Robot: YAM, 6 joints.
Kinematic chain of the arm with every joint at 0, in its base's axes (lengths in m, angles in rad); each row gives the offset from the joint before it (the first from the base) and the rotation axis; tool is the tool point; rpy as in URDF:
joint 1: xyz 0 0 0.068 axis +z
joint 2: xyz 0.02 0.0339 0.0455 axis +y
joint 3: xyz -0.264 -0.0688 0 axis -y
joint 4: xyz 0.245 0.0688 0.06 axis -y
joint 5: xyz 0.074 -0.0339 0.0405 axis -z
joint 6: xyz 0.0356 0 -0.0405 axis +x
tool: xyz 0 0 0 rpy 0 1.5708 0
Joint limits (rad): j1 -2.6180..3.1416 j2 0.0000..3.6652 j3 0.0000..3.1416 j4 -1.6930..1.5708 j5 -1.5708..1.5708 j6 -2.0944..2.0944
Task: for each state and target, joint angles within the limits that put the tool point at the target. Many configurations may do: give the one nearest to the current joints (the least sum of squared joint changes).
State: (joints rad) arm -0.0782 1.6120 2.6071 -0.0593 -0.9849 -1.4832
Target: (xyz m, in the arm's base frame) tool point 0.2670 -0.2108 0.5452
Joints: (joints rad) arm -0.7572 1.6821 2.1130 -0.2962 -1.0133 -1.4832
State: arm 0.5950 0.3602 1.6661 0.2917 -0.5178 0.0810
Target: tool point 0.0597 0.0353 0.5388
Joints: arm 0.3339 0.6935 1.2697 0.1731 -0.3976 0.0810
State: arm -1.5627 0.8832 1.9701 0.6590 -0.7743 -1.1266
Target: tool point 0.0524 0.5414 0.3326
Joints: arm -1.6253 0.2150 2.4984 0.6935 -0.6958 -1.1266
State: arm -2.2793 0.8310 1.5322 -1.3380 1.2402 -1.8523
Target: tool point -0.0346 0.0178 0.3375
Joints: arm -2.5425 0.5132 1.0015 -1.5578 1.2906 -1.8523
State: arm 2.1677 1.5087 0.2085 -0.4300 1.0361 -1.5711
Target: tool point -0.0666 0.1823 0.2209
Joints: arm 2.0864 1.0415 0.5940 -0.4220 1.1131 -1.5711
